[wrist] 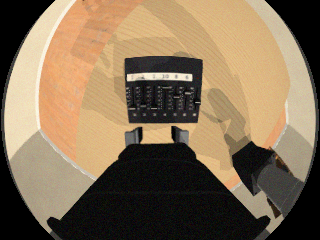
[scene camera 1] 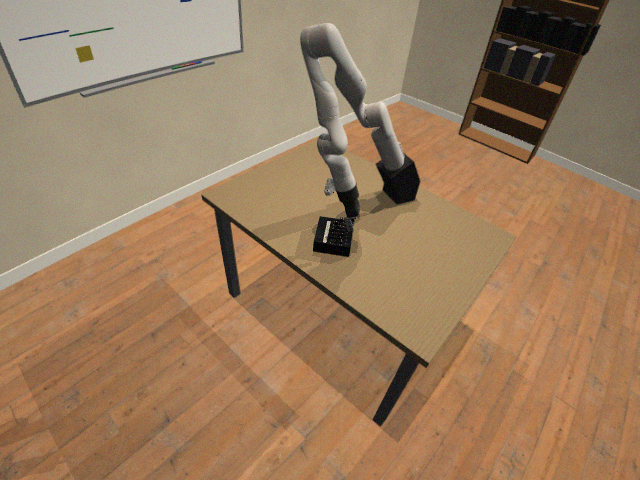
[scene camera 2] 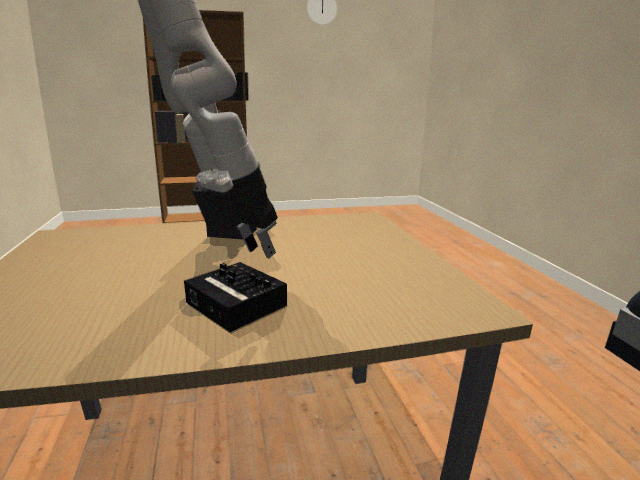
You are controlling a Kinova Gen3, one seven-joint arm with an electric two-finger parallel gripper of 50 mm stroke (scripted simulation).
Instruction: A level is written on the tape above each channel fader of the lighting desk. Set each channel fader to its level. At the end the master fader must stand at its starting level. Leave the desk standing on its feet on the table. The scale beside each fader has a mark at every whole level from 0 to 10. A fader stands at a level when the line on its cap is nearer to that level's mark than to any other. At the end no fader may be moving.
Labels:
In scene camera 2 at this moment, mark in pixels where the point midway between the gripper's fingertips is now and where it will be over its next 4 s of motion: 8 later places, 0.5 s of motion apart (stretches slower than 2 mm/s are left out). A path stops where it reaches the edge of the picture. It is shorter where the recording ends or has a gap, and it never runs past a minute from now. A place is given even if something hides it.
My gripper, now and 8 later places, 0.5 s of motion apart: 262, 252; 261, 248; 258, 240; 248, 232; 237, 228; 233, 226; 235, 226; 245, 227; 259, 230

